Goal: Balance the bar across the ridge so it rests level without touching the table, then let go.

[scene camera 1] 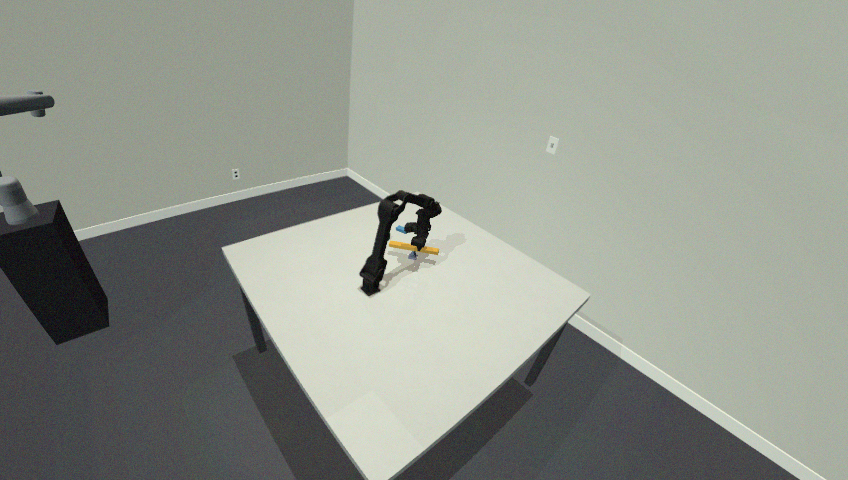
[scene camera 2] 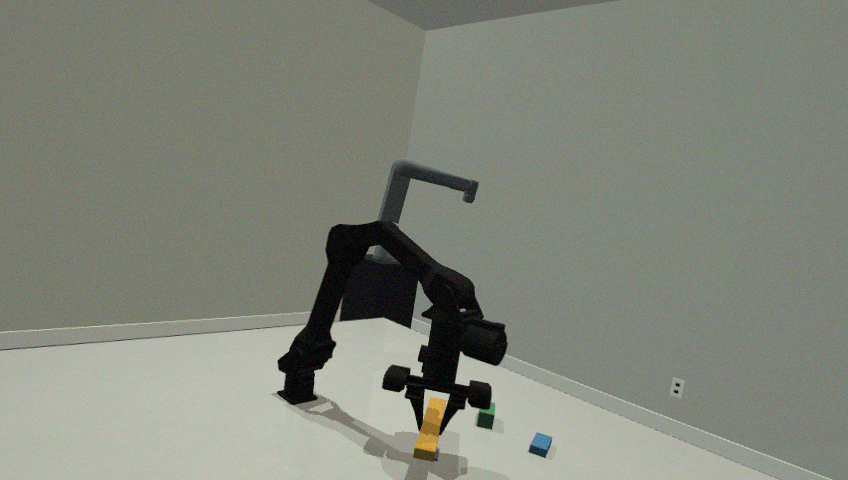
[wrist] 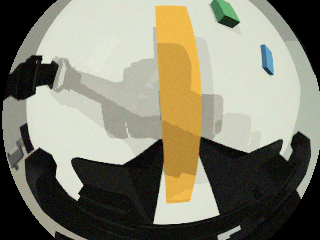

The gripper [scene camera 2: 430, 432] holds a bar [wrist: 179, 73].
The gripper shows as well in the wrist view [wrist: 180, 142].
